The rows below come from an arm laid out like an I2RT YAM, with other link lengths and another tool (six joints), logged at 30 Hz.
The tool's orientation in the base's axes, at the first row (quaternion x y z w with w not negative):
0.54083 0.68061 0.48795 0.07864
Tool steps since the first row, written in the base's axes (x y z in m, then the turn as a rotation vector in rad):
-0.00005 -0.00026 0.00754 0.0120 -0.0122 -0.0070
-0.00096 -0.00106 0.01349 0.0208 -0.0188 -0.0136
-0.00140 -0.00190 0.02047 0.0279 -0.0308 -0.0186
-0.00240 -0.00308 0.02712 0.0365 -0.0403 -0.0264
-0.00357 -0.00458 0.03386 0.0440 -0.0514 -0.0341
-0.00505 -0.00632 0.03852 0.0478 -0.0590 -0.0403
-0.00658 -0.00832 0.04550 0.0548 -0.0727 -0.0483
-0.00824 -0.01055 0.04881 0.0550 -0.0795 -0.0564
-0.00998 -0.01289 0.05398 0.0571 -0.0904 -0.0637
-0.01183 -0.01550 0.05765 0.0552 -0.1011 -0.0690
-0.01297 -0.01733 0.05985 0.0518 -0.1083 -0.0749
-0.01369 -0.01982 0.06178 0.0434 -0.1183 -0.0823
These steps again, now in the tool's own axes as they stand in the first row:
0.00298 0.00563 -0.00404 -0.0177 0.0034 0.0041
0.00520 0.00954 -0.00812 -0.0294 0.0047 0.0093
0.00763 0.01453 -0.01246 -0.0441 0.0063 0.0094
0.00987 0.01893 -0.01718 -0.0586 0.0068 0.0133
0.01196 0.02330 -0.02224 -0.0738 0.0066 0.0156
0.01310 0.02592 -0.02657 -0.0842 0.0049 0.0168
0.01503 0.03026 -0.03227 -0.1015 0.0044 0.0174
0.01528 0.03178 -0.03630 -0.1105 -0.0011 0.0177
0.01625 0.03465 -0.04141 -0.1233 -0.0045 0.0165
0.01642 0.03634 -0.04597 -0.1334 -0.0091 0.0118
0.01632 0.03735 -0.04888 -0.1404 -0.0153 0.0085
0.01539 0.03847 -0.05177 -0.1483 -0.0258 0.0011

